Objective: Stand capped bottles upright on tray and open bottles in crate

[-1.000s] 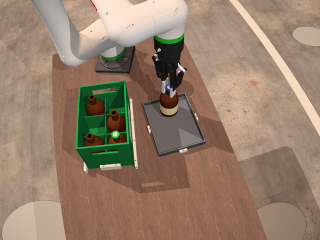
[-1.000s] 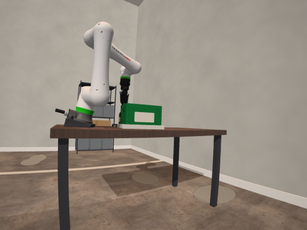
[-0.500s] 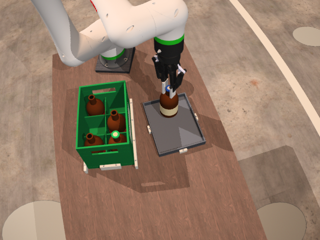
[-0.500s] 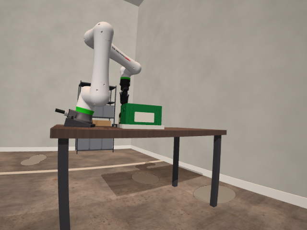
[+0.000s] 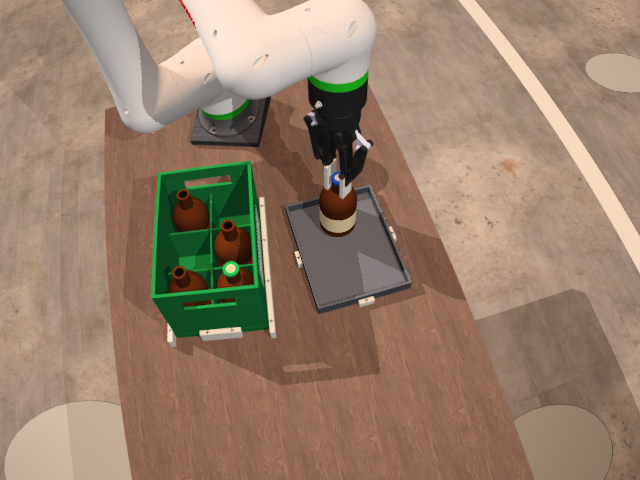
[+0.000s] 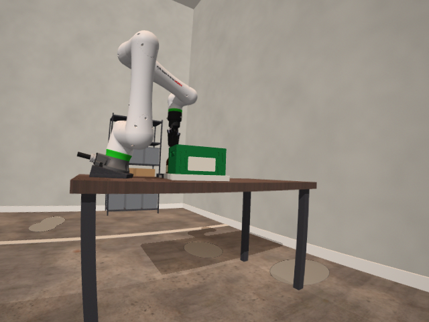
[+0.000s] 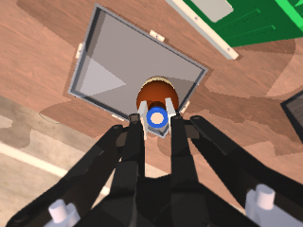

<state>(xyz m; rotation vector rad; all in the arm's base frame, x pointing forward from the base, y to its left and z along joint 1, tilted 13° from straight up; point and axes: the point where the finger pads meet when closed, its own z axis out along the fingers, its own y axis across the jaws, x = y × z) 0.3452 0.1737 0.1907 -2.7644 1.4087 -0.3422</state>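
The capped brown bottle is 130 mm ahead of my hand, 230 mm to the right of it and 80 mm below it. From my hand the other things lie so: green crate (30 mm ahead, 260 mm to the right, 80 mm below); then grey tray (50 mm ahead, 160 mm below).
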